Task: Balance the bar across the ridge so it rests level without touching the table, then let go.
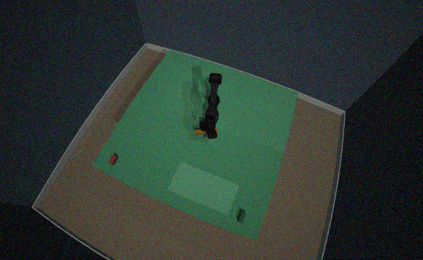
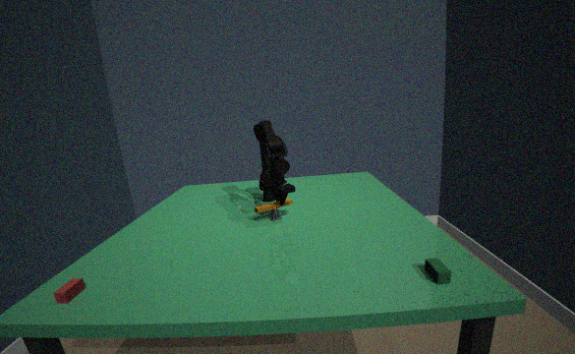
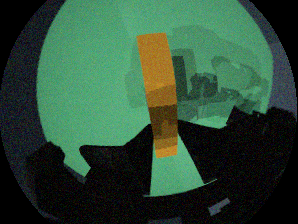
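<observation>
Now: the orange bar 30 mm to the right of my gripper tip and 10 mm ahead of it. From my gripper tip the other things lie so: dark green block 490 mm ahead, 430 mm to the left, 40 mm below; red block 570 mm to the right, 490 mm ahead, 40 mm below.
</observation>
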